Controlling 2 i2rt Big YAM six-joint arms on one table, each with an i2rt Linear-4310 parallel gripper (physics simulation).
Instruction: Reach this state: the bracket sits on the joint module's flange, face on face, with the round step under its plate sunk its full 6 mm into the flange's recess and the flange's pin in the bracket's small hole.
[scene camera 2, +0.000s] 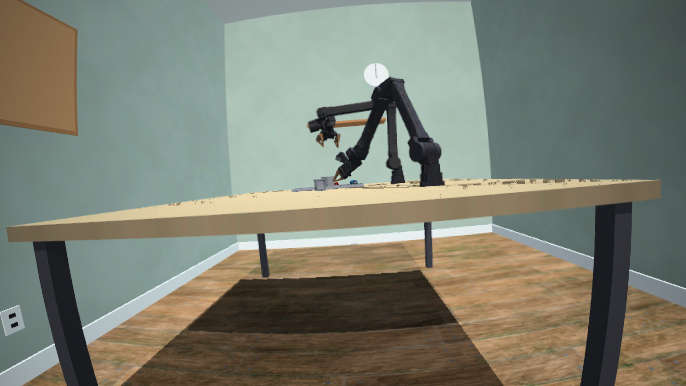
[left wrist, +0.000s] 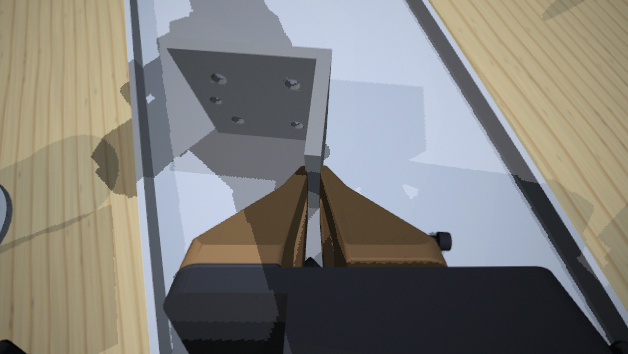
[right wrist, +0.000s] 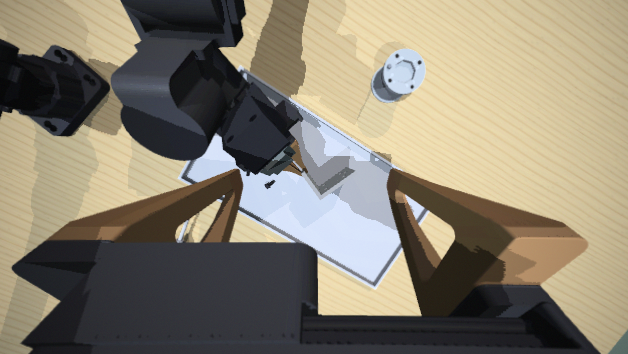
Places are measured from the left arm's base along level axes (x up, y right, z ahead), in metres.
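Where they show: left gripper, fingertip midpoint: (scene camera 2: 333, 181) (left wrist: 313, 177) (right wrist: 304, 172); right gripper, fingertip midpoint: (scene camera 2: 330, 147) (right wrist: 314, 176); left arm's base at its link origin: (scene camera 2: 431, 185); right arm's base at its link origin: (right wrist: 67, 94).
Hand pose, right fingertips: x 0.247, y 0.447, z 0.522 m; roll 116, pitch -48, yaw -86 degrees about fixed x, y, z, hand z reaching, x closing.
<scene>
Things, the pixels of their centre, and the offset from my right fingertips.
- grey L-shaped bracket at the middle of its body: (left wrist: 256, 130) (right wrist: 328, 173) (scene camera 2: 327, 182) dy -0.006, dx -0.208, dz +0.038 m
- pale tray at the middle of its body: (left wrist: 325, 148) (right wrist: 313, 186) (scene camera 2: 329, 187) dy +0.031, dx -0.239, dz +0.039 m
- joint module at the middle of its body: (right wrist: 396, 78) (scene camera 2: 320, 184) dy -0.194, dx -0.215, dz +0.017 m
- small black screw at the middle of its body: (left wrist: 431, 240) (right wrist: 269, 184) dy +0.081, dx -0.239, dz -0.023 m
- dark raised rim at the middle of its body: (left wrist: 483, 104) (right wrist: 283, 234) dy +0.137, dx -0.237, dz +0.058 m
The grey L-shaped bracket (left wrist: 263, 92) stands on the pale tray (left wrist: 351, 154); its drilled plate lies flat and its upright wall runs toward me. My left gripper (left wrist: 313, 177) is shut on the bracket's upright wall, low over the tray. In the right wrist view the bracket (right wrist: 326, 169) shows beside the left gripper (right wrist: 293, 162). The joint module (right wrist: 398, 74) stands upright on the wood beyond the tray, its round flange with an octagonal recess facing up. My right gripper is open and empty, high above the tray. In the scene view the left gripper (scene camera 2: 338, 176) is low and the right gripper (scene camera 2: 328, 140) is above it.
A small black screw (right wrist: 269, 185) lies on the tray near the left gripper; it also shows in the left wrist view (left wrist: 443, 240). The tray has a dark raised rim (left wrist: 496, 132). The arm bases (scene camera 2: 422, 175) stand at the table's back.
</scene>
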